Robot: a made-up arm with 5 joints.
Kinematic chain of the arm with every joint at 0, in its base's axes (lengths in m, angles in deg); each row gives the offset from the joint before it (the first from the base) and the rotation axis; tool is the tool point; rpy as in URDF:
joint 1: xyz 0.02 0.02 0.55 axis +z
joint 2: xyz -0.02 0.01 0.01 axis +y
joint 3: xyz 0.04 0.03 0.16 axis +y
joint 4: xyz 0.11 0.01 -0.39 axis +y
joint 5: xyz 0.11 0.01 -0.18 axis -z
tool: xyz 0.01 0 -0.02 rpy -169.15 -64.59 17.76
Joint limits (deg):
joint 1: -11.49..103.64
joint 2: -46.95..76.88
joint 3: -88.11..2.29
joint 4: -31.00..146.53
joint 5: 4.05..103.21
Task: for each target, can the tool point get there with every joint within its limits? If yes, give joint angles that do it. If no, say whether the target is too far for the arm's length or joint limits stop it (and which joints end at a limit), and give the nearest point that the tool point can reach.
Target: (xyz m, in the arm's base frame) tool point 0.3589 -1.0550 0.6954
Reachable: no: too far | nearest point 0.0680 -0.4182 0.4534 | short by 0.741 m
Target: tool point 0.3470 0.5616 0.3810
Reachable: yes | joints 54.21 23.65 -74.05 29.49 58.04
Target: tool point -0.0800 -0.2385 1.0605
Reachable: no: joint limits stop it (at a limit: joint 1, joint 2, joint 3, joint 4, joint 5) | nearest point -0.0423 0.0252 1.2752 | short by 0.342 m
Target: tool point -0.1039 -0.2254 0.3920
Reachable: yes | joints 73.70 64.21 -14.34 104.76 93.53
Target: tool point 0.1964 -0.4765 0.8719
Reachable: no: joint limits stop it (at a limit: joint 1, joint 2, joint 3) | nearest point 0.0469 -0.3231 0.5738 | short by 0.367 m
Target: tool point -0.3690 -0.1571 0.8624
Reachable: no: joint limits stop it (at a limit: joint 2, joint 3, joint 5) | nearest point -0.2646 -0.1096 0.5914 | short by 0.294 m
